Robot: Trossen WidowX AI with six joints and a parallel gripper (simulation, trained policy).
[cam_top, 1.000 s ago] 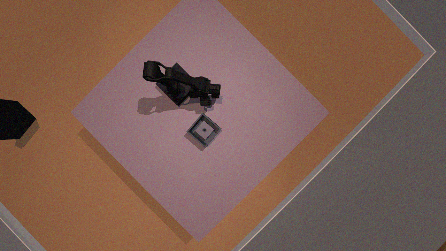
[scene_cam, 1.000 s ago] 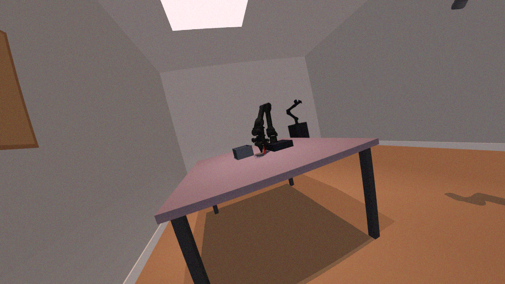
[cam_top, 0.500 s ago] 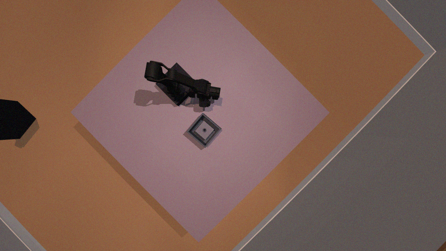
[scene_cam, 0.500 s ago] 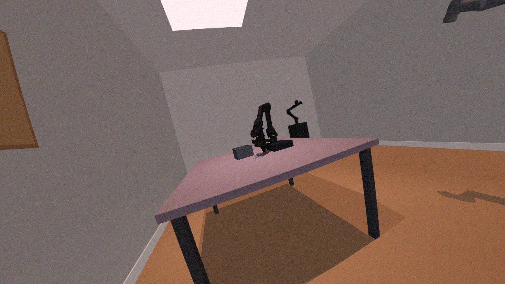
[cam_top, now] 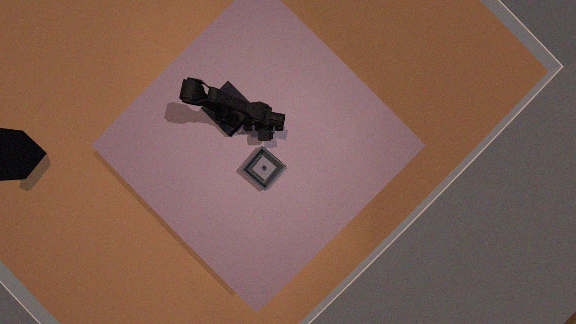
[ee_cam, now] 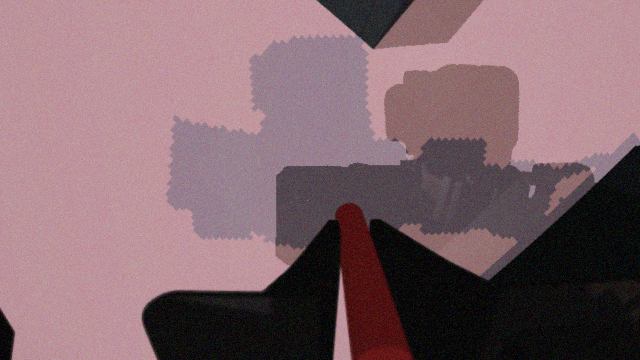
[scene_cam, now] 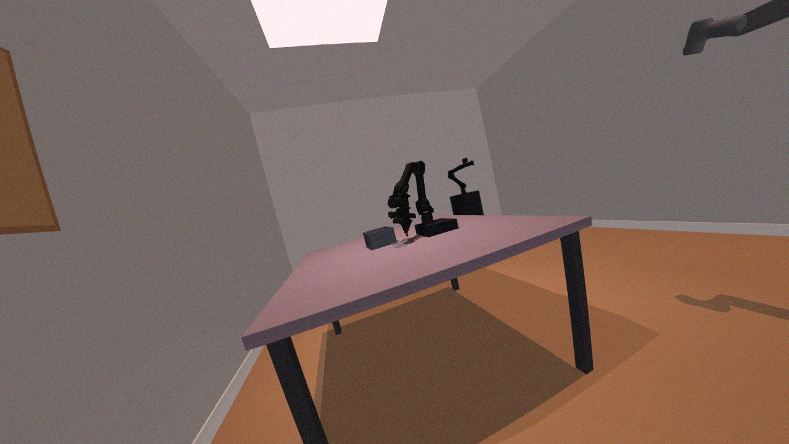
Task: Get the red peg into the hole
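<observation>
My gripper tip is now 15 cm to the left of the grey box, 12 cm short of it and 3 cm above it. Round my gripper tip: red peg (2 cm above).
</observation>
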